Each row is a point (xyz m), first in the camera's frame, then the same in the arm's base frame.
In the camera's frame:
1: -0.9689 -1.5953 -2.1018
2: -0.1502 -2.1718 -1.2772
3: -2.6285 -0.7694 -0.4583
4: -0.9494 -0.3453 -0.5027
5: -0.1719 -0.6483 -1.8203
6: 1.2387 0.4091 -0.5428
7: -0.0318 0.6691 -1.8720
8: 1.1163 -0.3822 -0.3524
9: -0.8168 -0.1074 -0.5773
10: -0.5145 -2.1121 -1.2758
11: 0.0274 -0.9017 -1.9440
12: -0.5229 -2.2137 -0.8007
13: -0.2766 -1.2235 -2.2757
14: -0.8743 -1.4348 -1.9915
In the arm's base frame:
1: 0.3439 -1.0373 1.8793
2: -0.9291 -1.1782 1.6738
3: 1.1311 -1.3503 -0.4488
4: 0.0472 -0.1137 0.0963
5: -0.0141 0.1550 1.6314
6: -1.2910 1.6675 0.7249
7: 0.4477 1.3516 1.2957
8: -1.6186 0.9141 0.7744
9: 0.0813 0.1642 0.1333
10: -0.6273 -1.3169 1.5126
11: -0.2089 0.0548 1.8983
12: -0.8995 -1.4516 1.1333
13: 0.0557 -0.3457 2.1732
14: 0.2829 -0.8621 1.7677

